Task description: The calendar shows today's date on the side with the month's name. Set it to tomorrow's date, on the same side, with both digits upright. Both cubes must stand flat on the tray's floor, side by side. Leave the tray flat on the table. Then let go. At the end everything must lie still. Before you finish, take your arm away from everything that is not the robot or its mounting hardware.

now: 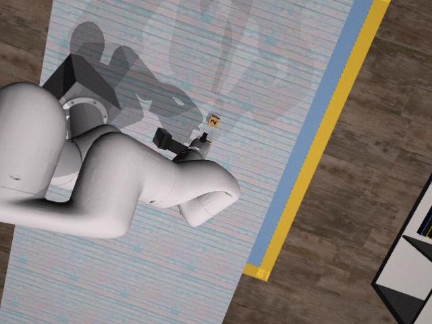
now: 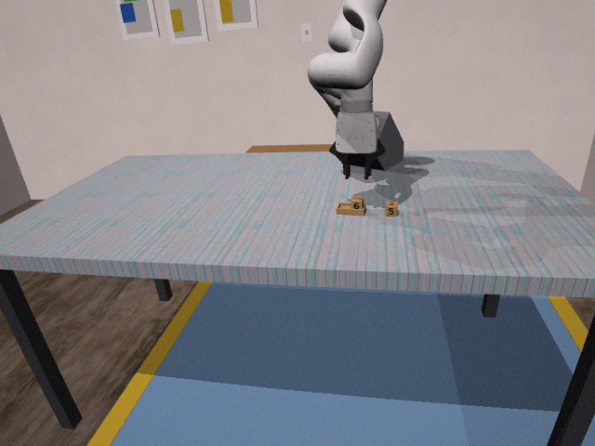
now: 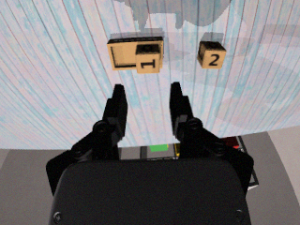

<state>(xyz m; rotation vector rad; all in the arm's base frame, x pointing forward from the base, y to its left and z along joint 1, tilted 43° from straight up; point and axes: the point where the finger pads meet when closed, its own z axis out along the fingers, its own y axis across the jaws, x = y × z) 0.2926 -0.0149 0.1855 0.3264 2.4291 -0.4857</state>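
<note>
The wooden digit cube is 9 cm below my hand. From my hand the other things lie so: wooden calendar tray: 1 cm behind, 1 cm to the right, 11 cm below.
</note>
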